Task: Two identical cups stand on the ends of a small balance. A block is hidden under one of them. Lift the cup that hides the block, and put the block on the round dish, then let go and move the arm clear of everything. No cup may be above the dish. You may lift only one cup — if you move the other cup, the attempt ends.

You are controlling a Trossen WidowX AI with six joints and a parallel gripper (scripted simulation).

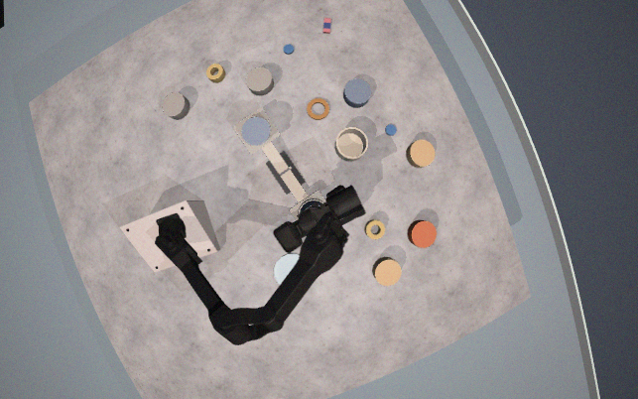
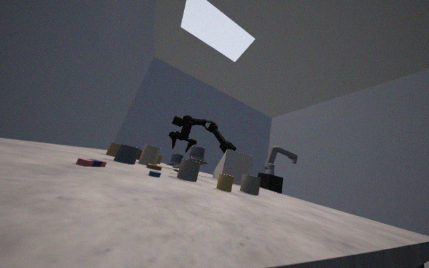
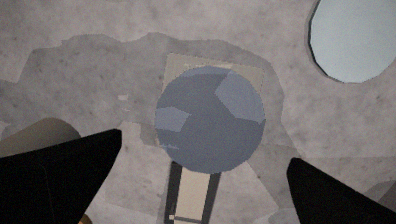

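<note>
Now: gripper tip 80 mm above the green block. Round my gripper tip: pale blue round dish: 100 mm behind, 120 mm to the right, 120 mm below; balance beam: 40 mm behind, 130 mm to the left, 80 mm below; beige cup: 140 mm ahead, 150 mm to the left, 80 mm below.
</note>
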